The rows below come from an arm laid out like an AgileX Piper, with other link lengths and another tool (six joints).
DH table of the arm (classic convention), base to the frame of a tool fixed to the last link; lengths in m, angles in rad. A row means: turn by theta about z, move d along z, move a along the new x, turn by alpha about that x. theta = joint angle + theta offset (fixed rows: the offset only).
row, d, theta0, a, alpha
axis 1, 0.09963, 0.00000, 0.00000, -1.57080
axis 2, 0.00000, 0.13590, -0.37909, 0.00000
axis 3, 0.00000, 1.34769, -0.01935, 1.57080
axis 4, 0.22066, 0.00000, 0.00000, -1.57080
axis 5, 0.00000, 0.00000, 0.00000, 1.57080
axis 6, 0.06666, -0.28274, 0.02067, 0.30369
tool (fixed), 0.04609, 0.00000, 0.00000, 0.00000
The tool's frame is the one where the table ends.
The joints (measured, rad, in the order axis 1, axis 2, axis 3, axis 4, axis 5, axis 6), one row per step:
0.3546, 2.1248, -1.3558, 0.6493, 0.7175, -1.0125
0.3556, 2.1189, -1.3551, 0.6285, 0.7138, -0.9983
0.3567, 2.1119, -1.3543, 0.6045, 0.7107, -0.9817
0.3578, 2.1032, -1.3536, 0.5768, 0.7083, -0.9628
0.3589, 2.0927, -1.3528, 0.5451, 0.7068, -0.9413
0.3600, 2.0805, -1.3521, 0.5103, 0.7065, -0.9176
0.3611, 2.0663, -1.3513, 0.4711, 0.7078, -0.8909
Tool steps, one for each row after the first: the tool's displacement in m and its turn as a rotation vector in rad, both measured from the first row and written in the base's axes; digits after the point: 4 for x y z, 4 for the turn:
-0.0004, -0.0013, 0.0022, -0.0122, -0.0073, -0.0002
-0.0009, -0.0028, 0.0047, -0.0259, -0.0150, -0.0003
-0.0016, -0.0046, 0.0080, -0.0413, -0.0241, 0.0000
-0.0025, -0.0068, 0.0121, -0.0587, -0.0344, 0.0005
-0.0036, -0.0092, 0.0169, -0.0774, -0.0458, 0.0009
-0.0050, -0.0120, 0.0225, -0.0983, -0.0580, 0.0014

